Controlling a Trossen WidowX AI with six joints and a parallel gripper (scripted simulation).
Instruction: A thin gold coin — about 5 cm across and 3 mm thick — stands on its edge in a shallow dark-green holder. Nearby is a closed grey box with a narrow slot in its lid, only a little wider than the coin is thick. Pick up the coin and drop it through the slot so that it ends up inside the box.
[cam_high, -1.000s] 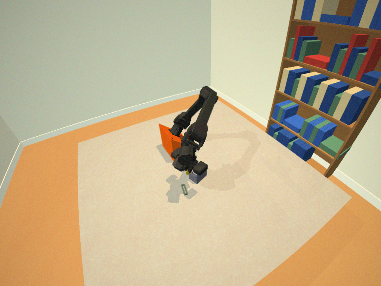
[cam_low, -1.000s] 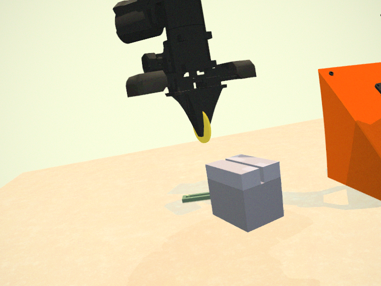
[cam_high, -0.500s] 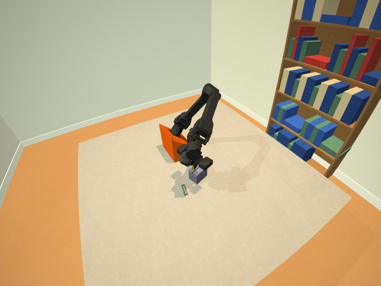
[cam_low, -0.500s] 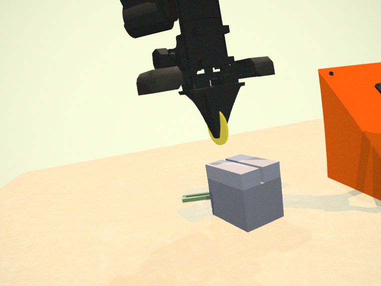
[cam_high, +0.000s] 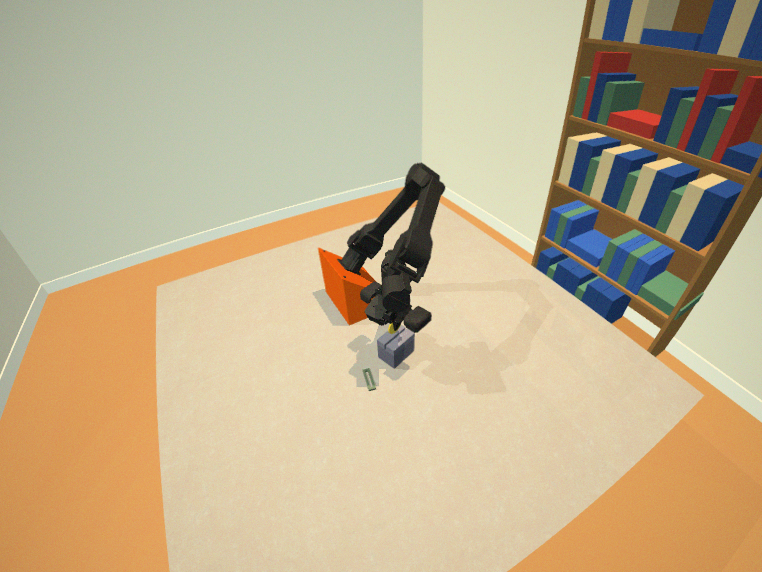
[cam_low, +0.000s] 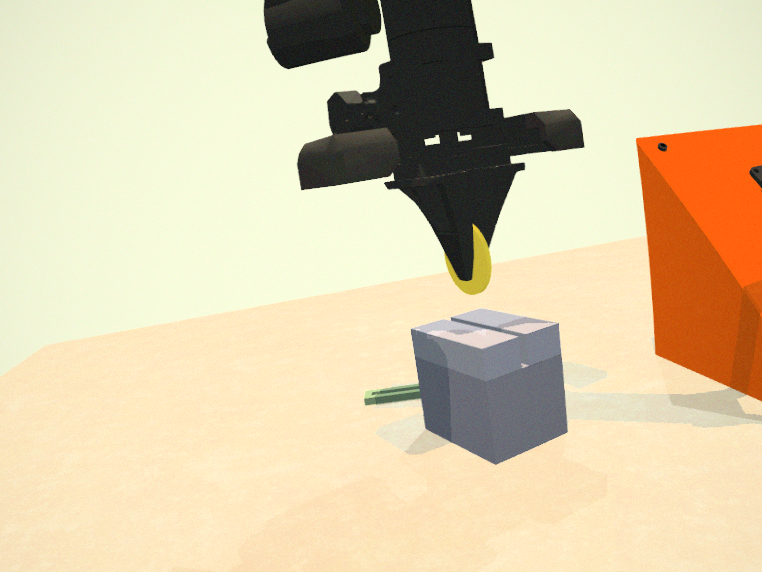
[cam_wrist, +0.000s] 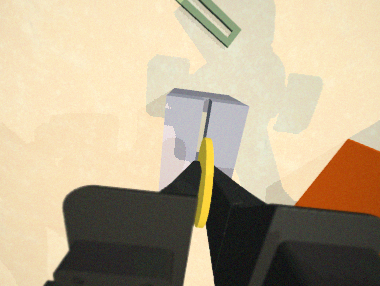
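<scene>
Right now my gripper tip is 1 cm below the coin.
</scene>
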